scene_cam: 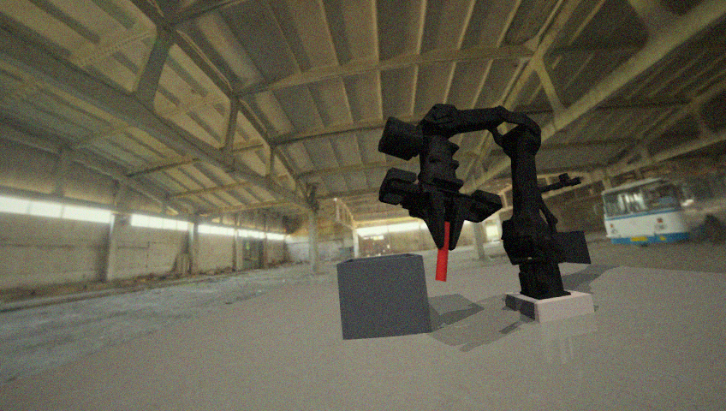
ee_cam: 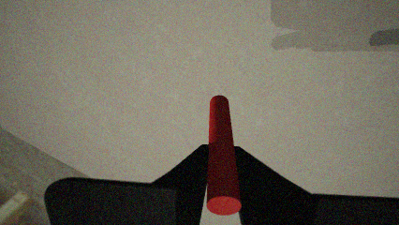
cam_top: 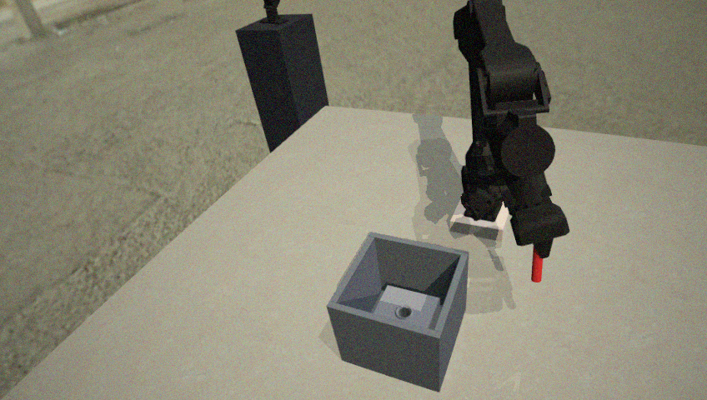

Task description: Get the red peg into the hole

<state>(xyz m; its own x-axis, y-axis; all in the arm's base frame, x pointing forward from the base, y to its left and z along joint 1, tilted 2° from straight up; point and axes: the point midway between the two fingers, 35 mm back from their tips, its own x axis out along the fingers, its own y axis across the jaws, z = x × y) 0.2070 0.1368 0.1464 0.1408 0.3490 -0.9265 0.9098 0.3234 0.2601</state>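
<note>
Right now the pale plate is 11 cm ahead of my gripper tip, 17 cm to the right of it and 10 cm below it. The rest, counted from my gripper tip: red peg: 1 cm to the right.
</note>
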